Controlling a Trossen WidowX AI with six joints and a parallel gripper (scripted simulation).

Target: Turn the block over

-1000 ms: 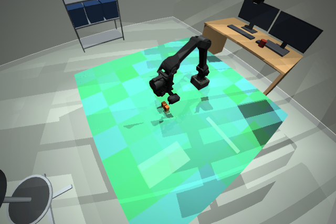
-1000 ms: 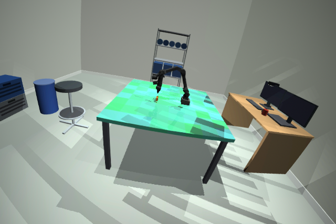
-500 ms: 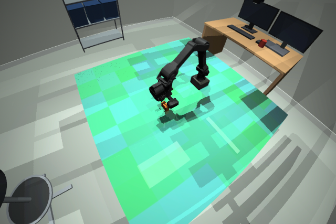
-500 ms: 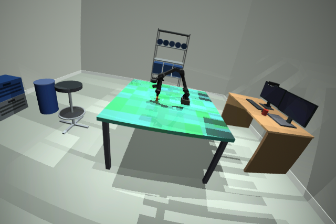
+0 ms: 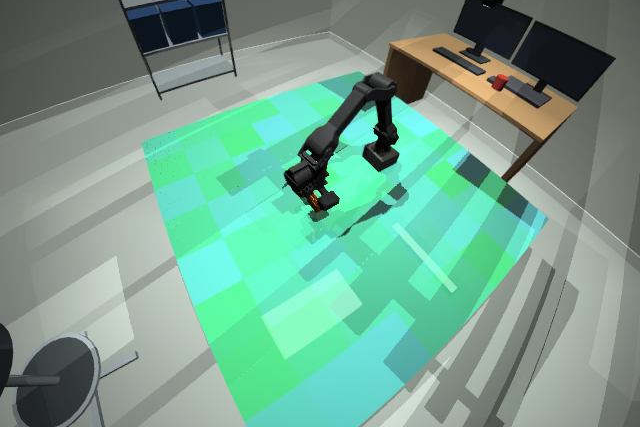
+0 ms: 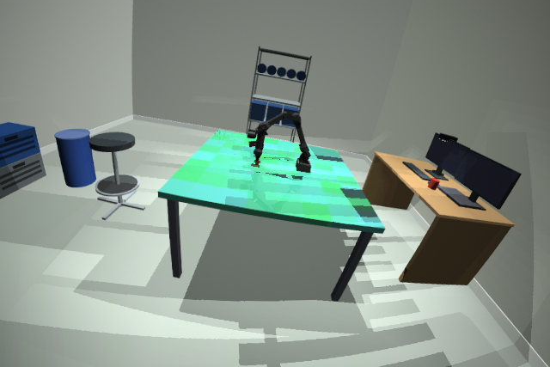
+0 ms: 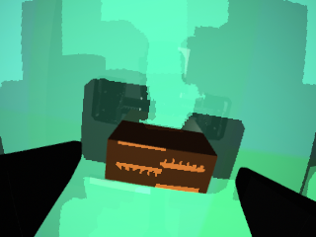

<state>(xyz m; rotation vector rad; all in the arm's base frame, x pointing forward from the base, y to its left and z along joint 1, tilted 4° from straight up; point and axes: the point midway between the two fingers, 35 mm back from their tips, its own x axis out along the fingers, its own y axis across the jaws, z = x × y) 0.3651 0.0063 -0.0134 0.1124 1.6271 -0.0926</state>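
My gripper tip is 20 mm above the orange block and 10 mm past it.
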